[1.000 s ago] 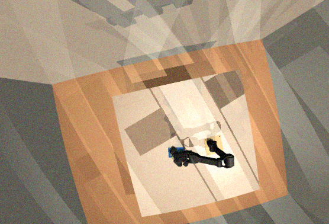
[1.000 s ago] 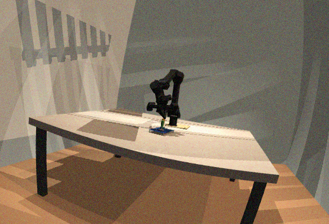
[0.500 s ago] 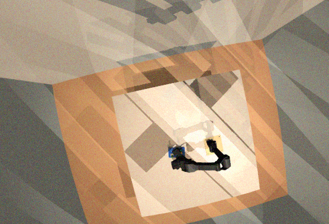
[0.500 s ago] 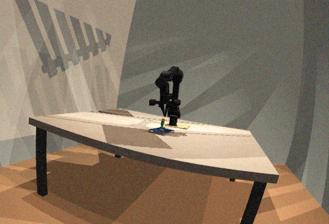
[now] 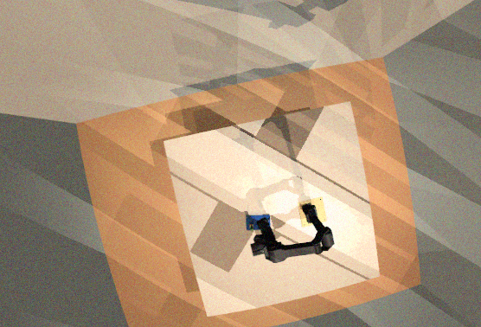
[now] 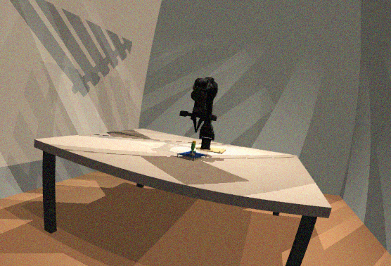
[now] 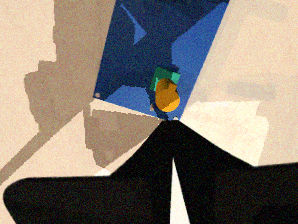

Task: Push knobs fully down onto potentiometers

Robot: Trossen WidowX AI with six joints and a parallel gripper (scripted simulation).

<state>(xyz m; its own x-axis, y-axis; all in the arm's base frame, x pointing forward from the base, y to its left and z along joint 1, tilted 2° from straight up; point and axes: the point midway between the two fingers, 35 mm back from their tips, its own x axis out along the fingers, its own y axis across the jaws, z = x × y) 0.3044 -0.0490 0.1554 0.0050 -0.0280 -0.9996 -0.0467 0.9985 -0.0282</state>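
Right now the orange knob is 60 mm below my gripper tip. The rest, counted from my gripper tip: green knob: 90 mm ahead, 60 mm below; potentiometer: 80 mm below.
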